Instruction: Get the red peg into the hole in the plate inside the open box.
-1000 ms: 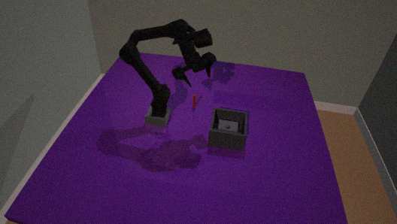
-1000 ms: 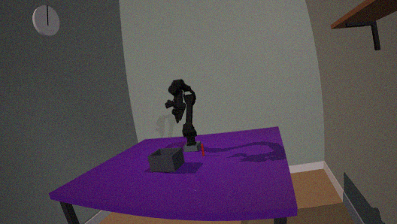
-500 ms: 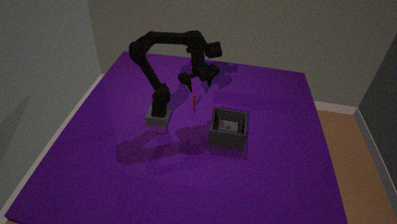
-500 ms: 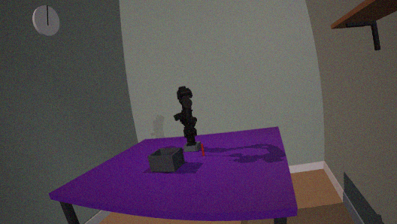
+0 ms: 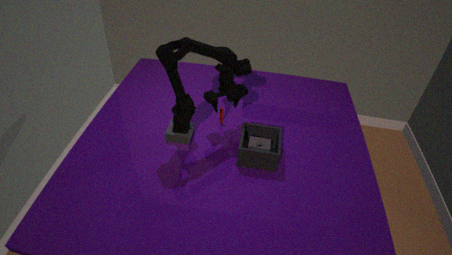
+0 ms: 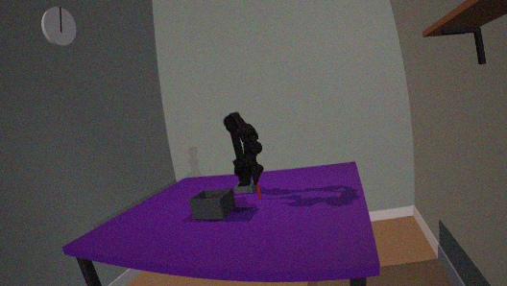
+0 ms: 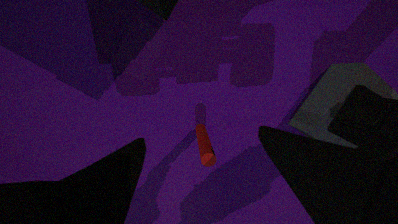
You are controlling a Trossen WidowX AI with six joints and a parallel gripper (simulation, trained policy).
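My gripper tip is now 50 mm above the red peg, 20 mm to the right of it and 20 mm past it. The rest, counted from my gripper tip: grey box 170 mm to the right, 140 mm ahead, 70 mm below; then pale plate 170 mm to the right, 140 mm ahead, 50 mm below.
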